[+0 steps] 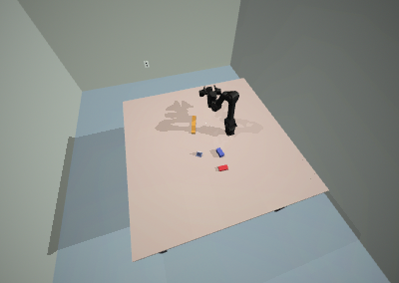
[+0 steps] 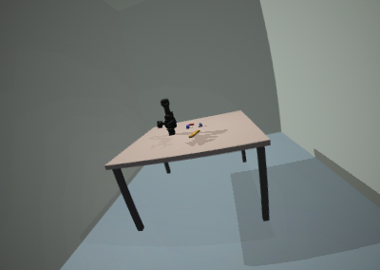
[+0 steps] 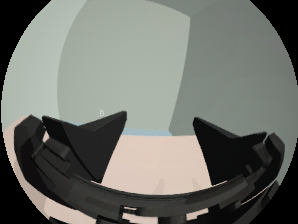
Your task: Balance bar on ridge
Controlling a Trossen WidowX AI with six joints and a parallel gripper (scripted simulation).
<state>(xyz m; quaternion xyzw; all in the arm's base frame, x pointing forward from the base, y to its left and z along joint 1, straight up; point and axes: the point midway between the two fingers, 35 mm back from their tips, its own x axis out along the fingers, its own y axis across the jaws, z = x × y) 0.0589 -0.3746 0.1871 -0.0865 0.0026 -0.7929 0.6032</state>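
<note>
The orange bar is 240 mm to the left of my gripper tip, 220 mm ahead of it and 180 mm below it. From my gripper tip the other things lie so: red block (700 mm to the left, 180 mm below, 130 mm ahead); blue block (570 mm to the left, 180 mm below, 110 mm ahead).
</note>
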